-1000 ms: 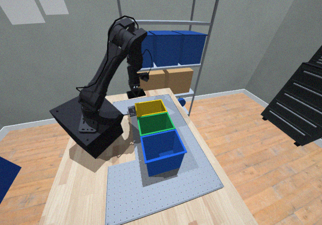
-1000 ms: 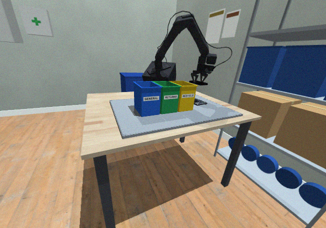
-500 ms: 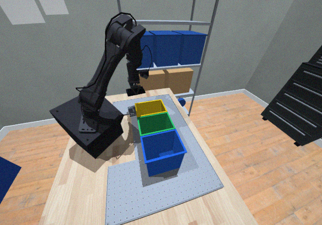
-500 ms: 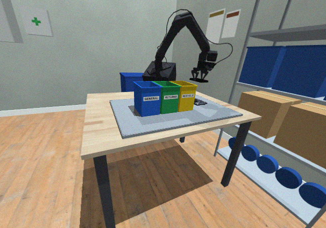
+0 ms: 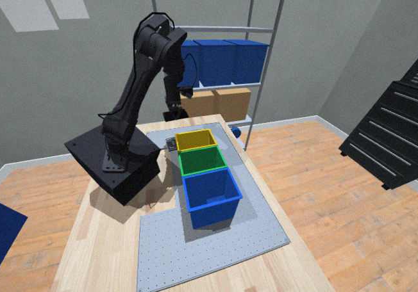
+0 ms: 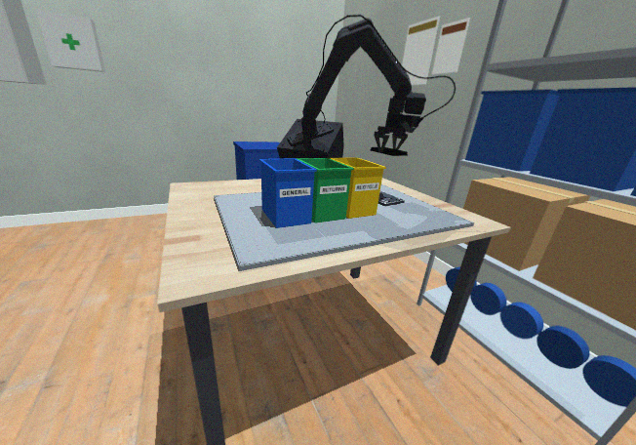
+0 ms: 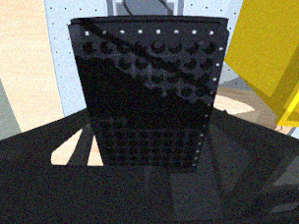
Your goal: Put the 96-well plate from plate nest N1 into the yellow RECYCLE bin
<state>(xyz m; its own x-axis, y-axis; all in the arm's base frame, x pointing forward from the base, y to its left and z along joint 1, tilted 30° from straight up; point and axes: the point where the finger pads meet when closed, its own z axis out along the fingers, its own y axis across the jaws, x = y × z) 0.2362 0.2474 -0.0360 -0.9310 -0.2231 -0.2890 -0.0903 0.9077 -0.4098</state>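
My gripper is now 70 mm short of the yellow recycle bin, 200 mm to the left of it and 120 mm above it. From my hand the other things lie so: green returns bin: 70 mm ahead, 340 mm to the right, 120 mm below; then plate nest N1: 200 mm below; then black 96-well plate: right at my hand.
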